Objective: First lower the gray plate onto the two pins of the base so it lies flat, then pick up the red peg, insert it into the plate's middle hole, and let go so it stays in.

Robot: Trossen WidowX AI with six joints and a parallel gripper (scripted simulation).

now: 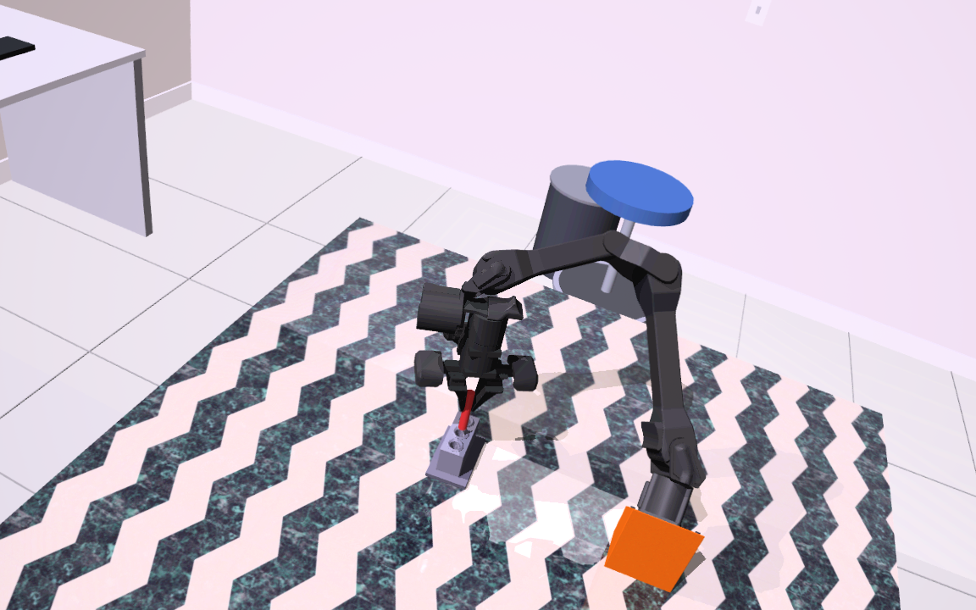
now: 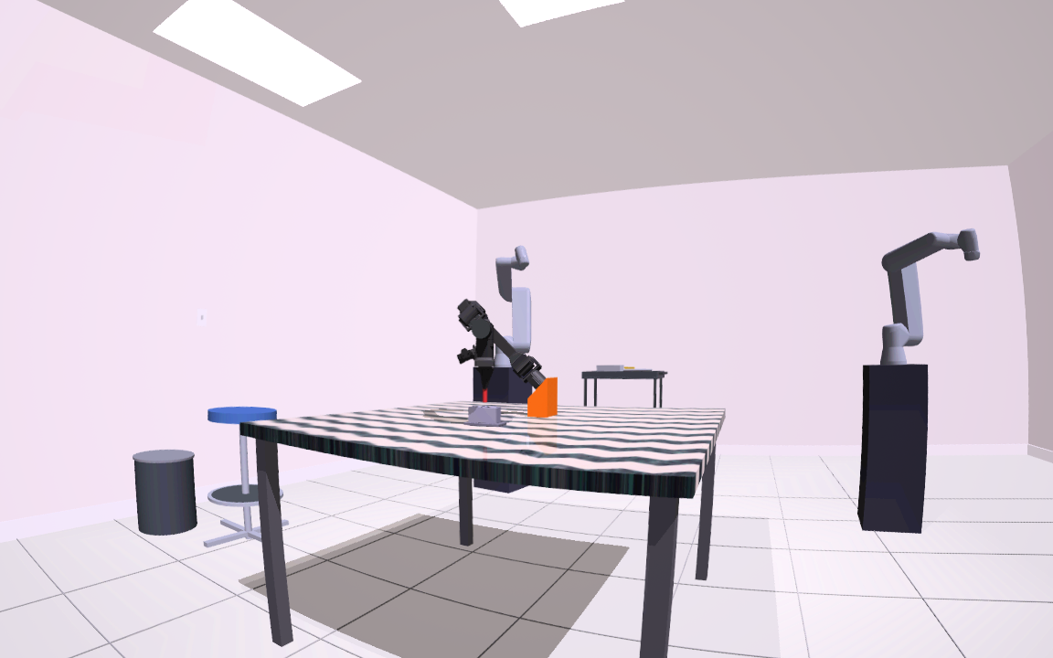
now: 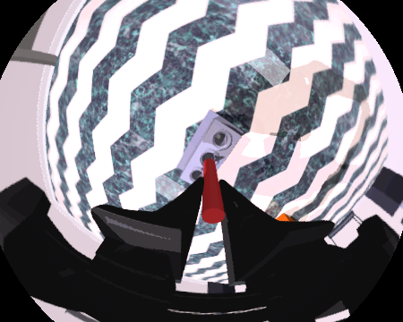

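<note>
Right now the red peg is right at my gripper tip. The rest, counted from my gripper tip: gray plate (70 mm below).
</note>
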